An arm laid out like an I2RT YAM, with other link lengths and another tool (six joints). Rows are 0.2 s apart.
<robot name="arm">
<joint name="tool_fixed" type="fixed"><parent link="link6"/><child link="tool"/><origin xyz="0.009 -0.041 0.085" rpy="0 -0.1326 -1.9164"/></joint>
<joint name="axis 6" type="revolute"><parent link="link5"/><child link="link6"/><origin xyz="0.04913 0 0.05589" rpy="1.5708 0 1.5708"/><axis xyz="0 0 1"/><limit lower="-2.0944" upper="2.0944"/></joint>
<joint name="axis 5" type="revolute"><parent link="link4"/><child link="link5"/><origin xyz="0.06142 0.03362 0.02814" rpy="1.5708 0 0"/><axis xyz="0 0 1"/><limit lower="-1.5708" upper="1.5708"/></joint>
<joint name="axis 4" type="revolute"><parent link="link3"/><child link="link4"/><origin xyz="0.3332 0.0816 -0.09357"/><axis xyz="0 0 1"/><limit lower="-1.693" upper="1.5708"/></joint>
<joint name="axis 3" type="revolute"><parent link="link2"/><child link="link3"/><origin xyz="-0.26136 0 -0.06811" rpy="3.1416 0 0"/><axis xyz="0 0 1"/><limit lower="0" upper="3.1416"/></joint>
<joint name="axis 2" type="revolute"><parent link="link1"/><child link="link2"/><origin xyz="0.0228 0.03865 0.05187" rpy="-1.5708 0 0"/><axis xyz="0 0 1"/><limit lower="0" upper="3.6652"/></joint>
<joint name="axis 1" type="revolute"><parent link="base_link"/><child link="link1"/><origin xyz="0 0 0.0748"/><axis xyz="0 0 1"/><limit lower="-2.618" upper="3.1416"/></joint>
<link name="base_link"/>
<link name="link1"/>
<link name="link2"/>
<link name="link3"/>
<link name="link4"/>
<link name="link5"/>
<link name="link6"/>
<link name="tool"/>
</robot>
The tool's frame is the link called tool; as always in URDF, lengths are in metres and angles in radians.
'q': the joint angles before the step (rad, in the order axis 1, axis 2, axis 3, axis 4, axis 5, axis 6). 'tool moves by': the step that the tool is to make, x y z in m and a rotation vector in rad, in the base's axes. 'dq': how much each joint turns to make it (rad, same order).
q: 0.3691, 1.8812, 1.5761, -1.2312, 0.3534, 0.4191
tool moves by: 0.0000, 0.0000, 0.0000, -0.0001, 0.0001, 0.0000
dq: 0.0000, 0.0001, 0.0001, -0.0002, 0.0001, 0.0000
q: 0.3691, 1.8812, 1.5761, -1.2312, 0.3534, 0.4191
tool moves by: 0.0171, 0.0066, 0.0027, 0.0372, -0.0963, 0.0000
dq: 0.0000, 0.0003, 0.0001, 0.1034, 0.0000, 0.0000
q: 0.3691, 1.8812, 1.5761, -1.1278, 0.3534, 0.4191
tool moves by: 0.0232, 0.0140, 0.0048, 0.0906, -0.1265, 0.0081
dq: 0.0000, 0.0001, 0.0001, 0.1506, -0.0397, 0.0003
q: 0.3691, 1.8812, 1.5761, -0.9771, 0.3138, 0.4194
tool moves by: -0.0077, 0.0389, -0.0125, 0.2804, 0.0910, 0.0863
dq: -0.0001, 0.0001, -0.0001, 0.0160, -0.3068, 0.0034
